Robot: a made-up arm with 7 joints. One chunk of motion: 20 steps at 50 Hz.
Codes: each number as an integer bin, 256 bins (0 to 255) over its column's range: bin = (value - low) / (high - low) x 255, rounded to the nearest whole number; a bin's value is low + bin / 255 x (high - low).
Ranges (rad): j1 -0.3..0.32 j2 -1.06..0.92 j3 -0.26..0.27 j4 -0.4..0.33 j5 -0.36..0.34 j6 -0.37..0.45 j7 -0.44..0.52
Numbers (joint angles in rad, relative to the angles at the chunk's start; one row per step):
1: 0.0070 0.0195 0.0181 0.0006 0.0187 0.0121 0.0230
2: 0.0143 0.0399 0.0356 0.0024 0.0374 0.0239 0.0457
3: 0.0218 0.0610 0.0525 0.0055 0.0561 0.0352 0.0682
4: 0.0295 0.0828 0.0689 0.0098 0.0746 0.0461 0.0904
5: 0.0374 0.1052 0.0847 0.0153 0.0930 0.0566 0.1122
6: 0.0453 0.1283 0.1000 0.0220 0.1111 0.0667 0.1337
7: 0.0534 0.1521 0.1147 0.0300 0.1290 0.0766 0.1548
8: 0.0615 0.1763 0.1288 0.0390 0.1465 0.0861 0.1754
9: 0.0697 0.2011 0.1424 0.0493 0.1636 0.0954 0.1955
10: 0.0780 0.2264 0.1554 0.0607 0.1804 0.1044 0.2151
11: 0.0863 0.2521 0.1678 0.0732 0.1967 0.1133 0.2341
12: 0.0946 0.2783 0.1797 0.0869 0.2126 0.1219 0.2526
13: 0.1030 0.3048 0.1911 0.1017 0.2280 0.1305 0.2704
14: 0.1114 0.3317 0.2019 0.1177 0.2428 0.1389 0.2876
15: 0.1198 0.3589 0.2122 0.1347 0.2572 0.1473 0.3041
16: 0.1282 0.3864 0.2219 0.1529 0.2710 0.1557 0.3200
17: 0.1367 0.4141 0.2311 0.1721 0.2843 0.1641 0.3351
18: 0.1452 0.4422 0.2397 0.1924 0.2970 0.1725 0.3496
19: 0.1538 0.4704 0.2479 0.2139 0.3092 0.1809 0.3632
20: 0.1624 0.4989 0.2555 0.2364 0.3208 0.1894 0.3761
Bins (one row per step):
1: 126 139 134 140 138 119 123
2: 129 142 142 141 145 122 129
3: 132 144 150 142 152 126 135
4: 136 147 158 143 158 129 141
5: 139 150 166 145 165 133 147
6: 142 153 173 147 172 136 152
7: 145 156 180 150 178 139 158
8: 149 159 187 153 185 142 163
9: 152 162 194 157 191 145 169
10: 155 166 200 161 197 148 174
11: 159 169 206 165 203 150 179
12: 162 172 212 170 209 153 184
13: 166 176 217 175 214 156 189
14: 169 179 222 181 220 158 193
15: 173 183 227 187 225 161 198
16: 176 186 232 193 230 163 202
17: 180 190 236 200 235 166 206
18: 183 193 240 207 239 169 210
19: 187 197 244 214 244 171 213
20: 190 201 248 222 248 174 217

